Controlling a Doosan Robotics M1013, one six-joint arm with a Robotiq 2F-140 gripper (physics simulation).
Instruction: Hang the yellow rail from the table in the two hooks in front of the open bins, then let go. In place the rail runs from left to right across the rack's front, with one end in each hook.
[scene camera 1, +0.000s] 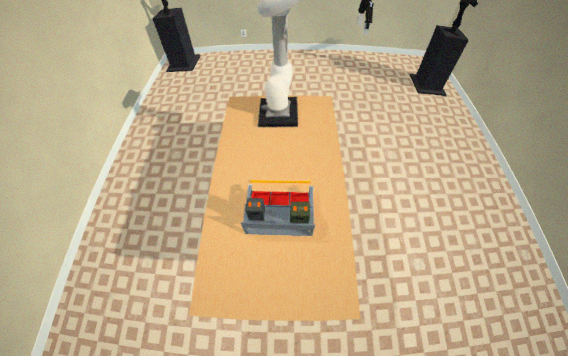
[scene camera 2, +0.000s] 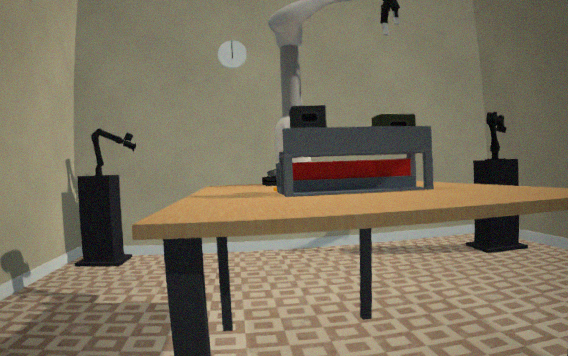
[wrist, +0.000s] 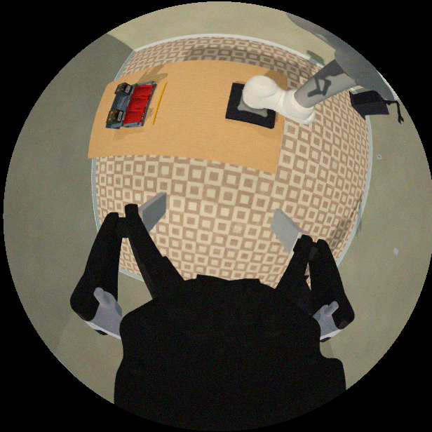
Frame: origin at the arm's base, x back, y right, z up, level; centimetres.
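Seen in the pictures: gripper, fingertip midpoint: (scene camera 1: 362, 29) (scene camera 2: 391, 29); arm's base, link origin: (scene camera 1: 278, 109).
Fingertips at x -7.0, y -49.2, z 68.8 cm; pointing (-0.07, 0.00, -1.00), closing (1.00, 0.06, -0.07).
Pixels of each thing's top centre, then the offset from my fingertips to it. Level surfaces: height alone.
- yellow rail, top centre: (scene camera 1: 280, 181) dx -56.4, dy +43.6, dz -71.9 cm
- table, surface height: dz -72.9 cm
- table with red bins, top centre: (scene camera 2: 345, 161) (scene camera 1: 279, 201) dx -74.1, dy +42.6, dz -64.8 cm
- dark grey box, top centre: (scene camera 2: 306, 106) (scene camera 1: 254, 204) dx -83.9, dy +54.2, dz -50.5 cm
- dark green box, top centre: (scene camera 2: 392, 115) (scene camera 1: 300, 208) dx -83.8, dy +31.1, dz -53.0 cm
The yellow rail (scene camera 1: 280, 182) (wrist: 159, 104) lies on the table (scene camera 1: 280, 280) (scene camera 2: 240, 210) (wrist: 210, 125), a little apart from the rack's open front on the robot's side, and runs parallel to it. The grey rack (scene camera 1: 277, 216) (scene camera 2: 357, 141) stands on the table with red bins (scene camera 1: 280, 199) (scene camera 2: 350, 170) (wrist: 138, 104) along its front. The two hooks are too small to make out. My gripper (scene camera 1: 363, 25) (scene camera 2: 391, 25) (wrist: 220, 209) is open and empty. It points down, high up and off to the side of the table, far from the rail and the rack.
A dark grey box (scene camera 1: 255, 210) (scene camera 2: 307, 117) (wrist: 123, 89) and a dark green box (scene camera 1: 300, 213) (scene camera 2: 393, 120) (wrist: 115, 116) stand on the rack's top. The arm's black base plate (scene camera 1: 278, 122) (wrist: 250, 118) is at the table's far end. Black pedestals (scene camera 1: 176, 40) (scene camera 1: 440, 60) stand beyond the table.
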